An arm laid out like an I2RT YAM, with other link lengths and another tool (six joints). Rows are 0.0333 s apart.
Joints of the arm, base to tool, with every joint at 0 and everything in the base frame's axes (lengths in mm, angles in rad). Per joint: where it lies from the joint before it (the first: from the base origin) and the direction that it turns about. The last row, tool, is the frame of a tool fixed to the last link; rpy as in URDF.
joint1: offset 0 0 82.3 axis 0 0 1
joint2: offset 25.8 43.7 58.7 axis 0 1 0
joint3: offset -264 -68.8 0 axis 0 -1 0
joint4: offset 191.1 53.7 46.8 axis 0 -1 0
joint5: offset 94.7 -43.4 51.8 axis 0 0 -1
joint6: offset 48.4 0 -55.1 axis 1 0 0
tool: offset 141 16 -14 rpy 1.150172 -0.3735 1.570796
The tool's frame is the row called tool.
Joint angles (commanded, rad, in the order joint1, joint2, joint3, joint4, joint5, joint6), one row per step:
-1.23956, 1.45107, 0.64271, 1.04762, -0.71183, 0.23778
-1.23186, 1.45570, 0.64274, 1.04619, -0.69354, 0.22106
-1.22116, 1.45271, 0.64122, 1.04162, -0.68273, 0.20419
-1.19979, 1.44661, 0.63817, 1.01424, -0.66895, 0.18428
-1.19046, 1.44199, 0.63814, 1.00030, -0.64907, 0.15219
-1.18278, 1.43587, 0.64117, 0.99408, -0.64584, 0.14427
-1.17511, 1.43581, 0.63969, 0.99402, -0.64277, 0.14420
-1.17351, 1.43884, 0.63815, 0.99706, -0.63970, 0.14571
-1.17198, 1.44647, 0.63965, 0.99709, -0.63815, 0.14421
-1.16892, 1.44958, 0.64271, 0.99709, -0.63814, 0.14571
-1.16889, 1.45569, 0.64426, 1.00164, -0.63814, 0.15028
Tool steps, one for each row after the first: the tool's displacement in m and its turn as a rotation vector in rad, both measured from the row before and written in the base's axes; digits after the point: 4 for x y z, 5 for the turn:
0.0013, -0.0024, -0.0017, -0.00718, 0.00610, -0.01307
0.0023, 0.0010, -0.0005, -0.01061, 0.00703, -0.00281
0.0055, 0.0031, -0.0052, 0.00682, 0.01559, 0.00456
0.0011, -0.0011, -0.0016, -0.01725, 0.01565, -0.01522
0.0019, 0.0020, 0.0020, -0.00923, 0.00227, 0.00327
0.0021, 0.0015, -0.0005, 0.00154, 0.00004, 0.00465
0.0004, -0.0004, -0.0009, 0.00293, -0.00071, -0.00117
0.0010, -0.0013, -0.0022, 0.00446, 0.00283, -0.00022
0.0013, 0.0001, 0.0001, 0.00133, -0.00072, 0.00328
0.0005, -0.0010, -0.0005, 0.00392, -0.00225, 0.00072

